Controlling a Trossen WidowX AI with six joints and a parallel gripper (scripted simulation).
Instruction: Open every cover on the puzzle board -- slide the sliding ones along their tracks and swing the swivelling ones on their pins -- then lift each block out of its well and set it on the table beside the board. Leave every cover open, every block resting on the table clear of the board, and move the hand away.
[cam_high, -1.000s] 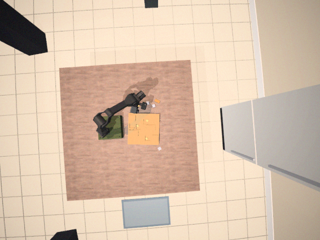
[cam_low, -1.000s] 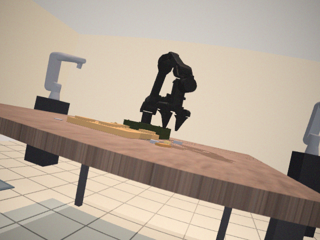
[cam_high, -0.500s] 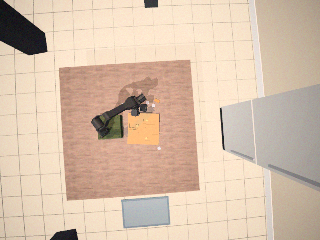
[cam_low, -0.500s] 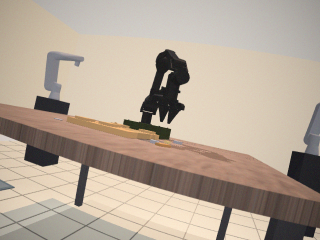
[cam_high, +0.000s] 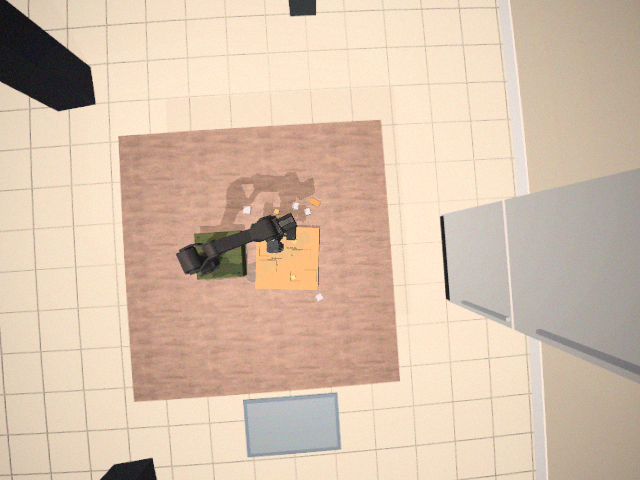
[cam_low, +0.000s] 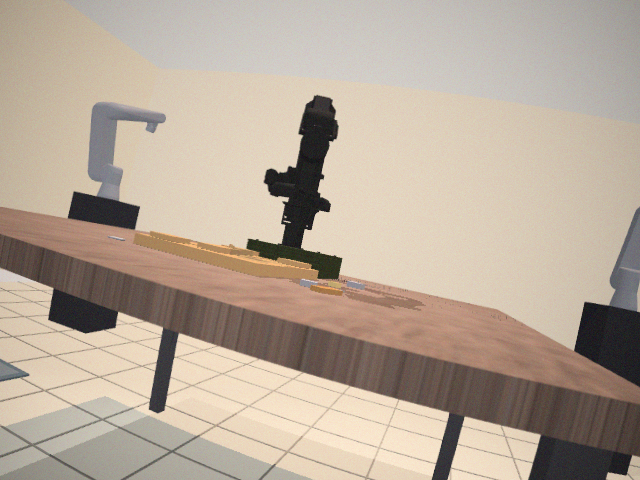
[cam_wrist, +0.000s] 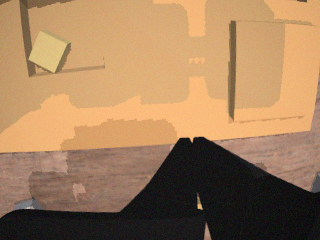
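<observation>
The puzzle board is 120 mm to the right of my gripper tip, 60 mm below it and 20 mm ahead of it.
</observation>
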